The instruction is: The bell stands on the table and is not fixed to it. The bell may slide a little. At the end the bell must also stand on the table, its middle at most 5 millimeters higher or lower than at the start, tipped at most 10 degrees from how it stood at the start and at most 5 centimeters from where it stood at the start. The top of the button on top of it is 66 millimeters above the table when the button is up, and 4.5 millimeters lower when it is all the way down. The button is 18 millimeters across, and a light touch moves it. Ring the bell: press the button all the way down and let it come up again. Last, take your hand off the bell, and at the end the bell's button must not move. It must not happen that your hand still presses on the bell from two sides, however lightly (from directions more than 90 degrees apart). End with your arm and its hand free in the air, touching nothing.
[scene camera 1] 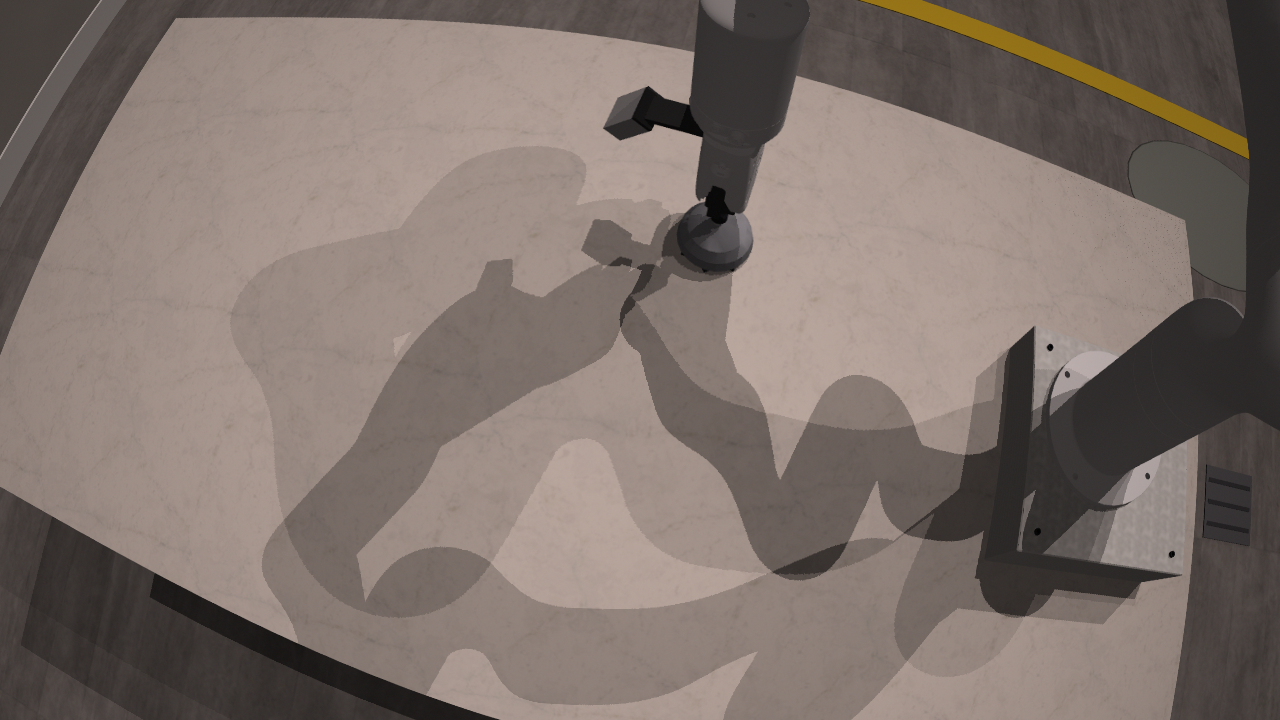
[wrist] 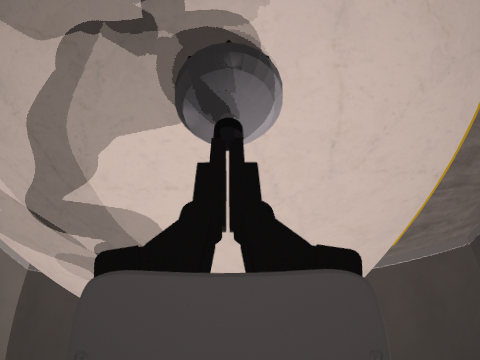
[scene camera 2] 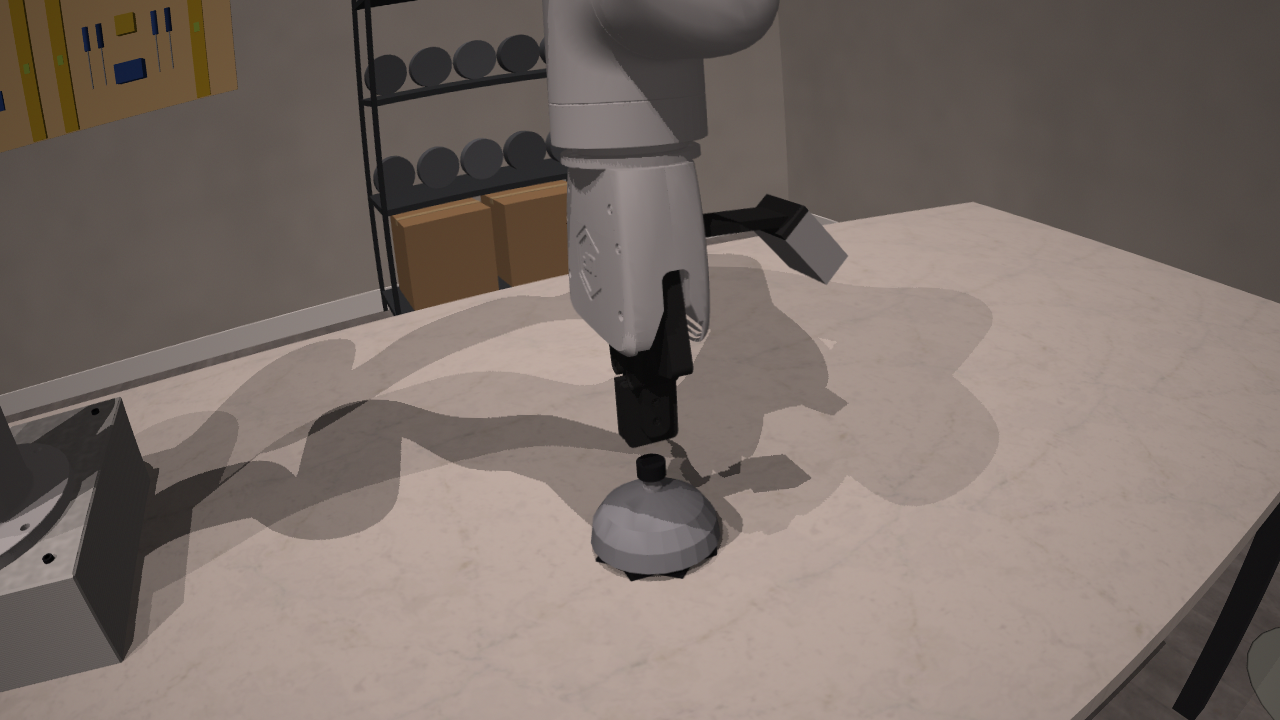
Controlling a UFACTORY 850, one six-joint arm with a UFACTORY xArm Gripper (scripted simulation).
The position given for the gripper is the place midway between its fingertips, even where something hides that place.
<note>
In view: the gripper (scene camera 2: 648,437) and a grey dome bell (scene camera 2: 665,530).
The grey dome bell shows as well in scene camera 1 (scene camera 1: 714,247) and in the wrist view (wrist: 227,80). The gripper shows as well in scene camera 1 (scene camera 1: 721,205) and in the wrist view (wrist: 227,158).
</note>
